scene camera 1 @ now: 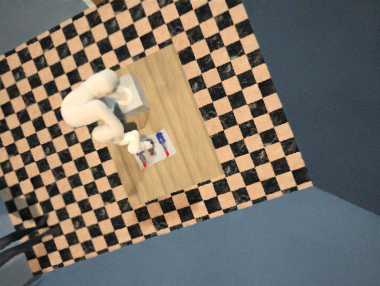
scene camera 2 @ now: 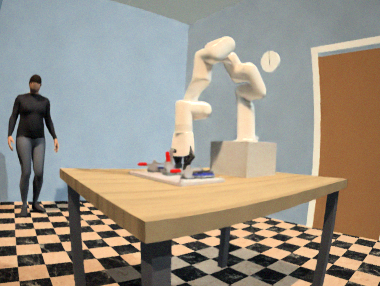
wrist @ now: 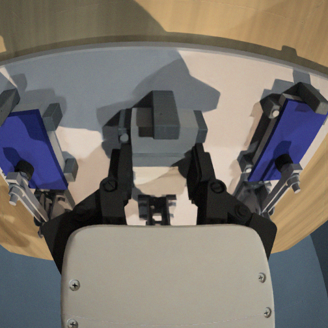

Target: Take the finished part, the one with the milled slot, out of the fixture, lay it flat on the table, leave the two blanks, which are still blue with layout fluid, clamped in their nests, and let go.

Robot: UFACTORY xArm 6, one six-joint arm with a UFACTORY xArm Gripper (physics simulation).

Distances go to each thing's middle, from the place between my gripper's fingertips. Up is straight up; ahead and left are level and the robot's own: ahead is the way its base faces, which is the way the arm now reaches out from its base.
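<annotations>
Relative to the finished part [wrist: 160, 166], my hand is 1 cm lower. Offsets from my hand: fixture plate [wrist: 91, 82], 1 cm below and 4 cm ahead; dark upright block [wrist: 165, 123], 1 cm above and 4 cm behind.
</annotations>
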